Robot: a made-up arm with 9 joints. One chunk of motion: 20 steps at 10 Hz.
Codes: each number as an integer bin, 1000 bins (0 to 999) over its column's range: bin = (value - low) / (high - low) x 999, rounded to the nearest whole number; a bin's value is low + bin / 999 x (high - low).
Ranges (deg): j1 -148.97..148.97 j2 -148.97..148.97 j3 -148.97..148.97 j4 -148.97..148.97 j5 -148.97..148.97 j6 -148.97..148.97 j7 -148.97..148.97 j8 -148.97..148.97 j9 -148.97..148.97
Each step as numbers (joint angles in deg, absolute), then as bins.
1 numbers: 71.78 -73.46 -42.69 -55.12 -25.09 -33.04 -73.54 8.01 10.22
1 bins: 740 253 356 315 415 389 253 526 534
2 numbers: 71.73 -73.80 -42.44 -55.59 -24.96 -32.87 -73.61 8.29 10.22
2 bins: 740 252 357 313 416 389 253 527 534
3 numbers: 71.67 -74.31 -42.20 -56.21 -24.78 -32.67 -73.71 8.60 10.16
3 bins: 740 250 358 311 416 390 252 528 534
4 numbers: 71.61 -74.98 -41.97 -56.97 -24.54 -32.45 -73.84 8.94 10.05
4 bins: 740 248 359 308 417 391 252 529 533
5 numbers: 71.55 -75.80 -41.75 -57.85 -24.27 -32.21 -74.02 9.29 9.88
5 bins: 739 245 360 306 418 391 251 531 533
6 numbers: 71.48 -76.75 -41.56 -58.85 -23.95 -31.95 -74.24 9.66 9.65
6 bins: 739 242 360 302 419 392 251 532 532
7 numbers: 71.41 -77.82 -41.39 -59.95 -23.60 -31.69 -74.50 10.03 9.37
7 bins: 739 239 361 298 420 393 250 533 531
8 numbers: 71.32 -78.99 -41.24 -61.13 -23.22 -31.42 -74.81 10.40 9.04
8 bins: 739 235 361 295 422 394 249 534 530
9 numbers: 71.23 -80.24 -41.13 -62.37 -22.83 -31.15 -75.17 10.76 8.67
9 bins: 738 230 362 290 423 395 247 536 529
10 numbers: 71.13 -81.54 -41.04 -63.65 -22.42 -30.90 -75.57 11.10 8.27
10 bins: 738 226 362 286 424 396 246 537 527
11 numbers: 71.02 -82.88 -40.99 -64.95 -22.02 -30.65 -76.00 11.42 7.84
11 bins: 738 222 362 282 426 397 245 538 526
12 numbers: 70.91 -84.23 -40.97 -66.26 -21.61 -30.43 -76.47 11.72 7.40
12 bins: 737 217 362 277 427 397 243 539 524
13 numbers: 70.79 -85.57 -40.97 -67.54 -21.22 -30.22 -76.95 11.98 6.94
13 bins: 737 213 362 273 428 398 241 540 523
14 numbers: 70.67 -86.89 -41.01 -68.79 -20.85 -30.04 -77.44 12.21 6.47
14 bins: 736 208 362 269 430 399 240 540 521
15 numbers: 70.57 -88.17 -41.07 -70.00 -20.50 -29.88 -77.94 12.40 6.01
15 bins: 736 204 362 265 431 399 238 541 520
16 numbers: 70.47 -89.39 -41.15 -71.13 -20.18 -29.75 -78.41 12.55 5.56
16 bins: 736 200 362 261 432 400 237 542 518
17 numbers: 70.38 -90.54 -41.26 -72.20 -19.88 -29.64 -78.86 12.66 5.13
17 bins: 735 196 361 257 433 400 235 542 517
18 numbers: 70.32 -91.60 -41.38 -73.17 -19.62 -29.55 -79.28 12.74 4.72
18 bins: 735 192 361 254 434 400 234 542 515
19 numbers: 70.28 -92.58 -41.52 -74.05 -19.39 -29.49 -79.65 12.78 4.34
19 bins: 735 189 360 251 434 401 232 542 514
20 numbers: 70.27 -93.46 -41.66 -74.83 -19.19 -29.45 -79.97 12.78 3.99
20 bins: 735 186 360 249 435 401 231 542 513
